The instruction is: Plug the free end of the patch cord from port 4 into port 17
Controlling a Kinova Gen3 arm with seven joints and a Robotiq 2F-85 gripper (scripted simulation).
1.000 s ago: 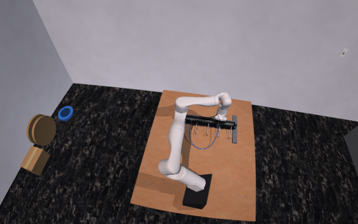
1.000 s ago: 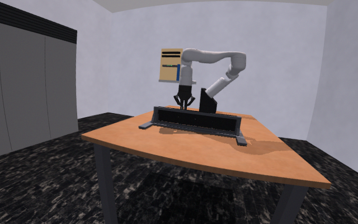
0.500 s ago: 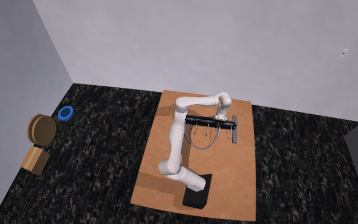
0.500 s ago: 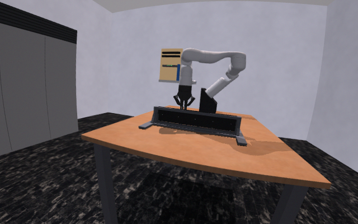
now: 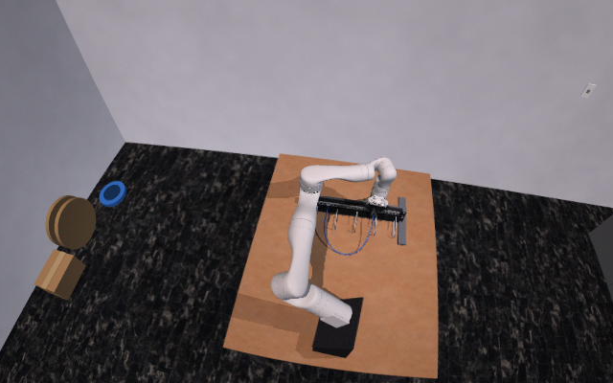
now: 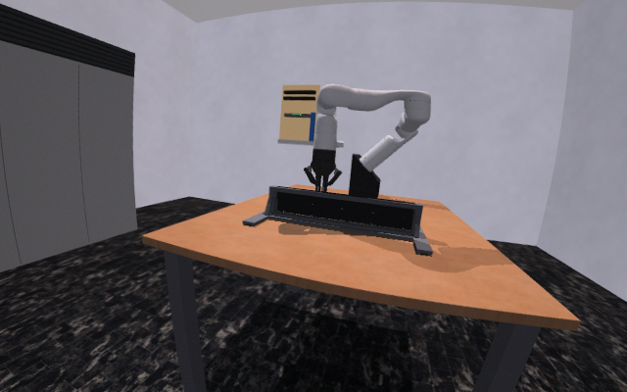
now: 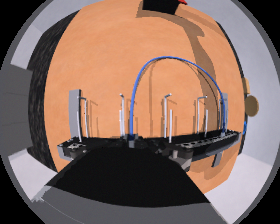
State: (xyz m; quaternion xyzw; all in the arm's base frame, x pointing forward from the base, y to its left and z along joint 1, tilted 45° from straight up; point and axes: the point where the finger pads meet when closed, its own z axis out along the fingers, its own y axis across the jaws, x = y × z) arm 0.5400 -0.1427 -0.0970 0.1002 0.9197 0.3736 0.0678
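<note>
My hand is 1 cm short of the plug and 1 cm above it.
</note>
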